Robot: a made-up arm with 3 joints. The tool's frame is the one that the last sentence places.
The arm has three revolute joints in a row. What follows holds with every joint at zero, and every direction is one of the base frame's.
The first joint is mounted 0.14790 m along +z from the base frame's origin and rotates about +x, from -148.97 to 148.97 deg.
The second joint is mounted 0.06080 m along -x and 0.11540 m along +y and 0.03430 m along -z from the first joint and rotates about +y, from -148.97 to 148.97 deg.
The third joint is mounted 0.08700 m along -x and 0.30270 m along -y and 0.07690 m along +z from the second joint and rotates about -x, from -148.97 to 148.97 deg.
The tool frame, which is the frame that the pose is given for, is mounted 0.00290 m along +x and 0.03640 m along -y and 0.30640 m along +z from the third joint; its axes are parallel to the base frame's.
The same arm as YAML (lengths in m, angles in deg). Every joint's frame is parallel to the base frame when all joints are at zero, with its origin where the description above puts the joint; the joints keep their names.
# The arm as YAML. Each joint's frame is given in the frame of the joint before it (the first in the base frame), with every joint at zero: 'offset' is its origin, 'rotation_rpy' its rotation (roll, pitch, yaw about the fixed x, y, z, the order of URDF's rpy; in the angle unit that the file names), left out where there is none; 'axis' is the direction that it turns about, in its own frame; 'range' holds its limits. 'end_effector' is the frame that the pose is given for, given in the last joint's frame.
length_unit: m
angle_unit: deg
chain:
  - id: joint 1
    offset: [0.0, 0.0, 0.1479]
    axis: [1.0, 0.0, 0.0]
    range: [-148.97, 148.97]
  - id: joint 2
    offset: [-0.0608, 0.1154, -0.0343]
    axis: [0.0, 1.0, 0.0]
    range: [-148.97, 148.97]
  - id: joint 3
    offset: [-0.087, -0.3027, 0.0769]
    axis: [-1.0, 0.0, 0.0]
    range: [-148.97, 148.97]
end_effector:
  offset: [0.0029, -0.0364, 0.3064]

